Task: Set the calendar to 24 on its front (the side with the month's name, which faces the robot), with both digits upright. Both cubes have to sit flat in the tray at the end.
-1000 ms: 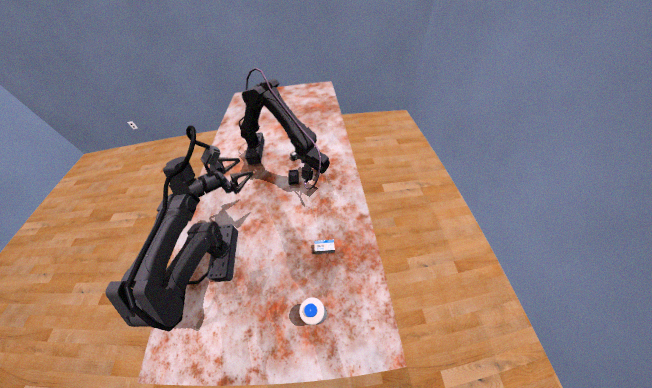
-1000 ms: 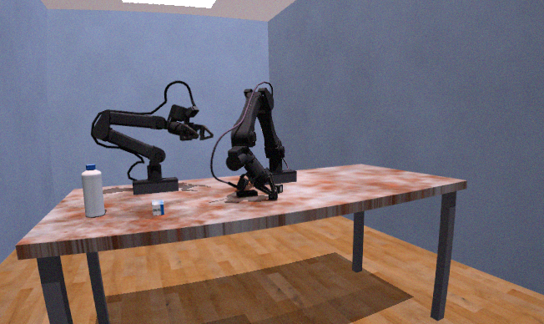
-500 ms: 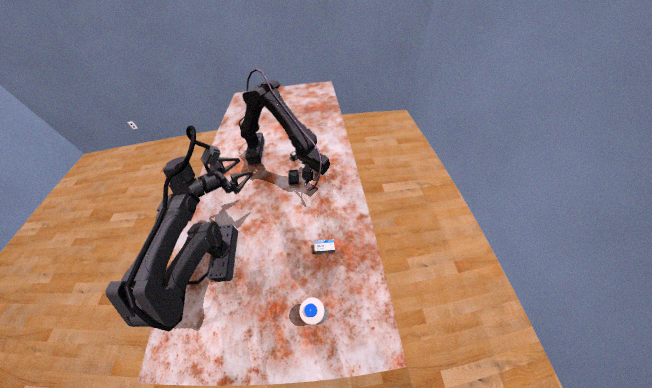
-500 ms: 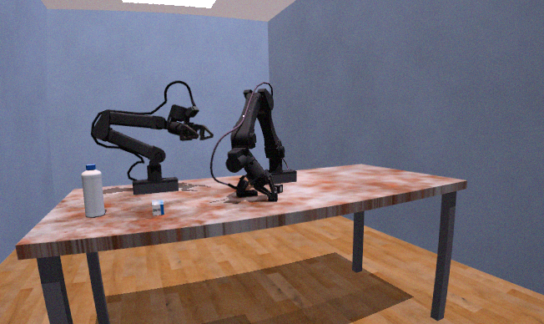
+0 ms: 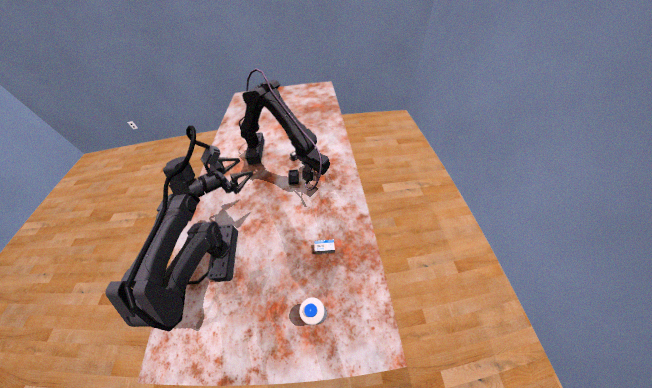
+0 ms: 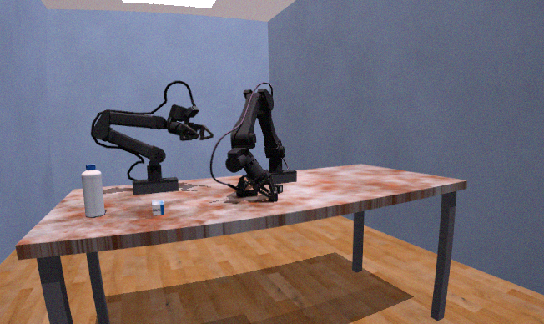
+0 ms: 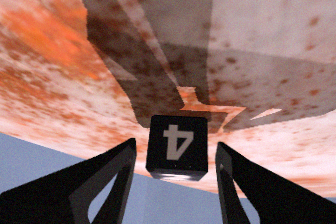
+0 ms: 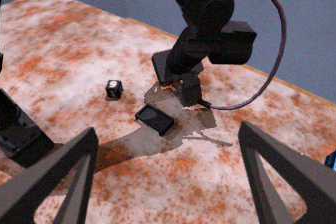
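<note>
Now: the black tray 120 mm behind my left hand, 70 mm to the right of it and 10 mm below it. Also, from my left hand: white box 410 mm to the right, 20 mm ahead; white bottle 630 mm to the right, 60 mm above.
</note>
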